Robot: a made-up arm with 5 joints.
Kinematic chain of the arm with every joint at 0, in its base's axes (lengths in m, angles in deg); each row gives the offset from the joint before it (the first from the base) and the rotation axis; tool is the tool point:
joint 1: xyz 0 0 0.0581 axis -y
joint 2: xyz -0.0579 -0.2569 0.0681 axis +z
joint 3: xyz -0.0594 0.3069 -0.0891 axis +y
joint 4: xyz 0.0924 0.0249 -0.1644 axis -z
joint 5: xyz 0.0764 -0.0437 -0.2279 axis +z
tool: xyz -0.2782 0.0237 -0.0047
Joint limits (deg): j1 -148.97..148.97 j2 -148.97..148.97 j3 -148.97..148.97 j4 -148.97..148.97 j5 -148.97..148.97
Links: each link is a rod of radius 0.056 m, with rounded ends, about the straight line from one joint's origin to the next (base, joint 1, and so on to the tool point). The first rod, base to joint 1, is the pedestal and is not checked.
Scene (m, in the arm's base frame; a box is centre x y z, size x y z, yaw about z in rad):
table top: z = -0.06
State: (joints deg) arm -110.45 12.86 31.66 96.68 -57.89
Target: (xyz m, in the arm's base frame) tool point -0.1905 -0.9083 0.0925
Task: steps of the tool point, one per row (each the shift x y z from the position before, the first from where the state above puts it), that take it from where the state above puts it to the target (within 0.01 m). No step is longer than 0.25 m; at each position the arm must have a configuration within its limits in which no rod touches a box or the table.
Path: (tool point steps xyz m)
1: 0.0256 -0.0674 0.1228
2: 0.0141 -0.1203 0.0917
3: 0.0056 -0.1582 0.0437
4: 0.0049 -0.1763 -0.0141
5: 0.0138 -0.1722 -0.0732
6: 0.0326 -0.1471 -0.1243
7: 0.0587 -0.1051 -0.1593
8: 0.0869 -0.0524 -0.1729

